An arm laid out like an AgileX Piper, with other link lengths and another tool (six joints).
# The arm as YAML. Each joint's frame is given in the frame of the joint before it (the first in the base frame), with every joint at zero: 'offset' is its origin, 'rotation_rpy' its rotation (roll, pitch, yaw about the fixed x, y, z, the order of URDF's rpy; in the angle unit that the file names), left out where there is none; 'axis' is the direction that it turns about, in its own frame. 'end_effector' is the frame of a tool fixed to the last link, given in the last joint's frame.
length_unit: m
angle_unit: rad
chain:
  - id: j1
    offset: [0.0, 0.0, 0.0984]
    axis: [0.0, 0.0, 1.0]
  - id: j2
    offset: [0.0, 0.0, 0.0]
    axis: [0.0, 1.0, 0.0]
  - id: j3
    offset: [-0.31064, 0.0, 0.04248]
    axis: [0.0, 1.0, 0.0]
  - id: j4
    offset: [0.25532, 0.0, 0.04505]
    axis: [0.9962, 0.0, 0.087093]
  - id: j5
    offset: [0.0, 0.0, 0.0]
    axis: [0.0, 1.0, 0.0]
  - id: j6
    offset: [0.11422, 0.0, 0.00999]
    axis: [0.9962, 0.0, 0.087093]
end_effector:
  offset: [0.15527, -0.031, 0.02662]
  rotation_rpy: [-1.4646, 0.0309, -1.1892]
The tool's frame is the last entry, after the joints.
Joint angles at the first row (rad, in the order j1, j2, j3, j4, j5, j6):
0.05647, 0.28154, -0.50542, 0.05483, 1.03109, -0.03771
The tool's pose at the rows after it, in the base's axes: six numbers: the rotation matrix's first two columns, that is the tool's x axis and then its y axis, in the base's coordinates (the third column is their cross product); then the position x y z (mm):
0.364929, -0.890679, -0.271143, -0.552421, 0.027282, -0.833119, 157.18, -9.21, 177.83
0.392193, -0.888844, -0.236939, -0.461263, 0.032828, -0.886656, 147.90, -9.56, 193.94
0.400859, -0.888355, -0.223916, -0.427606, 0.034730, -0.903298, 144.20, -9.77, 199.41
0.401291, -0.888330, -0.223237, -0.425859, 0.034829, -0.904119, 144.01, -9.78, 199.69
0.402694, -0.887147, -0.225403, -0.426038, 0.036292, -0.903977, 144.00, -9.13, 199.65
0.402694, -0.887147, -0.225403, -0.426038, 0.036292, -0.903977, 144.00, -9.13, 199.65
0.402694, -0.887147, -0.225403, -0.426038, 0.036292, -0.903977, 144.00, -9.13, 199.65
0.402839, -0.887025, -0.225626, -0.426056, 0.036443, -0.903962, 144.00, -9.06, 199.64
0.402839, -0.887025, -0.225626, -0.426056, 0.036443, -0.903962, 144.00, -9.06, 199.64
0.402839, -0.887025, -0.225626, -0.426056, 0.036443, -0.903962, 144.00, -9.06, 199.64
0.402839, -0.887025, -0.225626, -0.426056, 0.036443, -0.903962, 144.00, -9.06, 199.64
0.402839, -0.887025, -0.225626, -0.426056, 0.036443, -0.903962, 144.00, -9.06, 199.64
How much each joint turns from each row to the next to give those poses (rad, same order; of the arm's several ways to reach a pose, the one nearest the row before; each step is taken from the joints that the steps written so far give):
-0.00004, -0.14186, 0.00315, 0.00003, 0.00015, -0.00004
0.00001, -0.10613, 0.00001, 0.00076, -0.00001, 0.00001
0.00001, -0.03768, 0.00000, -0.00001, 0.00002, 0.00001
-0.00001, -0.00191, 0.00000, 0.00001, -0.00003, -0.00001
0.00004, 0.00000, -0.00001, 0.00284, 0.00001, 0.00004
0.00000, 0.00000, 0.00000, 0.00000, 0.00000, 0.00000
0.00000, 0.00000, 0.00000, 0.00000, 0.00000, 0.00000
-0.00002, -0.00001, 0.00002, 0.00032, -0.00001, -0.00002
0.00000, 0.00000, 0.00000, 0.00000, 0.00000, 0.00000
0.00000, 0.00000, 0.00000, 0.00000, 0.00000, 0.00000
0.00000, 0.00000, 0.00000, 0.00000, 0.00000, 0.00000
0.00000, 0.00000, 0.00000, 0.00000, 0.00000, 0.00000

